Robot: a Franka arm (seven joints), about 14 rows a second.
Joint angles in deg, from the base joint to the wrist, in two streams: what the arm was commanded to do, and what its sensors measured. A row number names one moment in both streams.
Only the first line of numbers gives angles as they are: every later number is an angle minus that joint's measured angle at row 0.
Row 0, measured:
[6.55 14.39 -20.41 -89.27 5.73 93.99 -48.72]
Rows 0 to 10, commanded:
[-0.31 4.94 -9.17 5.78 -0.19 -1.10 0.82]
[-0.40 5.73 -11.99 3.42 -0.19 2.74 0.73]
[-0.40 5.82 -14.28 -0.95 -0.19 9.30 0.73]
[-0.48 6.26 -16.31 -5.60 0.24 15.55 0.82]
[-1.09 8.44 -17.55 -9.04 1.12 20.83 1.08]
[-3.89 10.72 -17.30 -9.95 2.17 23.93 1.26]
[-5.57 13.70 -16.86 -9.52 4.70 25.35 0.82]
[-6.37 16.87 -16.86 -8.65 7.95 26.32 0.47]
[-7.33 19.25 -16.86 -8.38 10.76 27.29 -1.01]
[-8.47 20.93 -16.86 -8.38 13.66 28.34 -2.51]
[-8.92 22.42 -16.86 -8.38 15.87 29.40 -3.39]
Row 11, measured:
[-7.77 19.25 -16.70 -10.58 11.56 28.59 -1.33]
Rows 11 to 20, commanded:
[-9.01 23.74 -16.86 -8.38 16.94 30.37 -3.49]
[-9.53 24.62 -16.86 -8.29 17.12 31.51 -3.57]
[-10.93 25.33 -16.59 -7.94 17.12 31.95 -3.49]
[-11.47 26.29 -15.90 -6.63 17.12 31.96 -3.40]
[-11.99 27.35 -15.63 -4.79 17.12 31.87 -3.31]
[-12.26 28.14 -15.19 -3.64 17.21 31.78 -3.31]
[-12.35 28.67 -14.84 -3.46 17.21 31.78 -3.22]
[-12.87 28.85 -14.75 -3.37 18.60 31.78 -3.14]
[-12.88 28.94 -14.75 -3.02 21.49 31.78 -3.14]
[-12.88 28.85 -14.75 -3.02 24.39 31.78 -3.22]
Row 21, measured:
[-11.54 27.88 -15.35 -5.20 20.02 32.27 -2.18]
